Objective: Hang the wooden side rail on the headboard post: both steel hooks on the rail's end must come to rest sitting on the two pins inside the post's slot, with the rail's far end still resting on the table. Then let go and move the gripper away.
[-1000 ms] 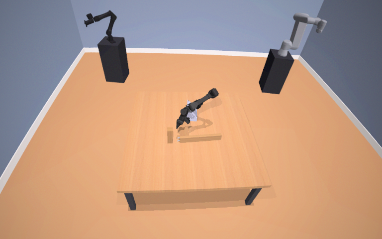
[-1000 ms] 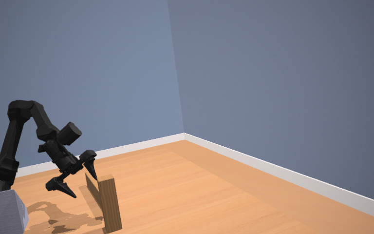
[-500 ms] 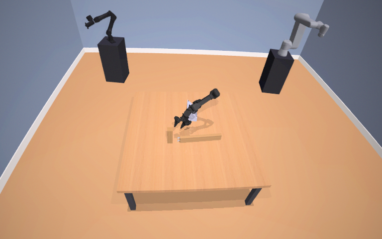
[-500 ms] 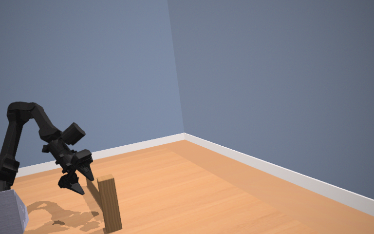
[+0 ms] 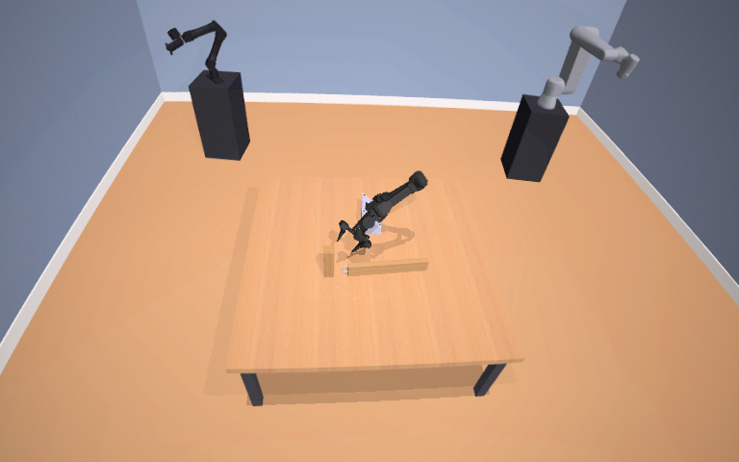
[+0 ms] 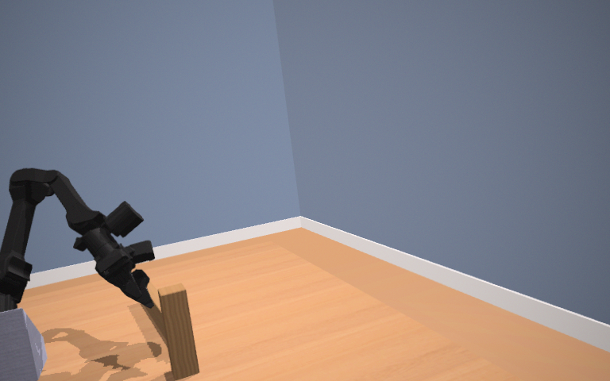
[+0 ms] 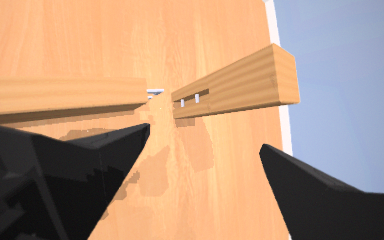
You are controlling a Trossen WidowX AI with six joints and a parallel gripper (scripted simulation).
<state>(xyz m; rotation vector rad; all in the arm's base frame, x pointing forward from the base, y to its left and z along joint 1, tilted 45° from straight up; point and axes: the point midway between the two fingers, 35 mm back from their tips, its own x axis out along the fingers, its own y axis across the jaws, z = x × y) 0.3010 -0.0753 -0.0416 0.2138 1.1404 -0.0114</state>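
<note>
The headboard post lies 60 mm to the right of my gripper tip, 60 mm below it and 60 mm ahead of it.
</note>
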